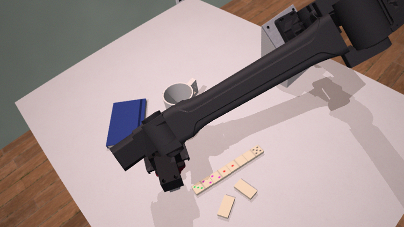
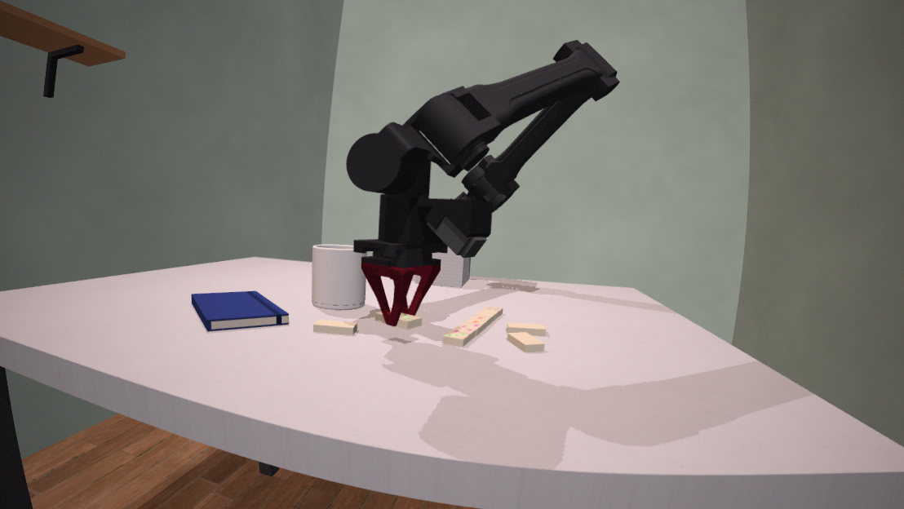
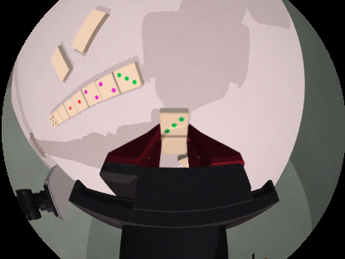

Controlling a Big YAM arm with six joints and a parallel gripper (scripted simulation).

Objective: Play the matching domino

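My hand is right at the domino. From my hand the other things lie so: white mug: 150 mm behind, 160 mm to the right, 10 mm above; then blue notebook: 260 mm to the right, 20 mm below.
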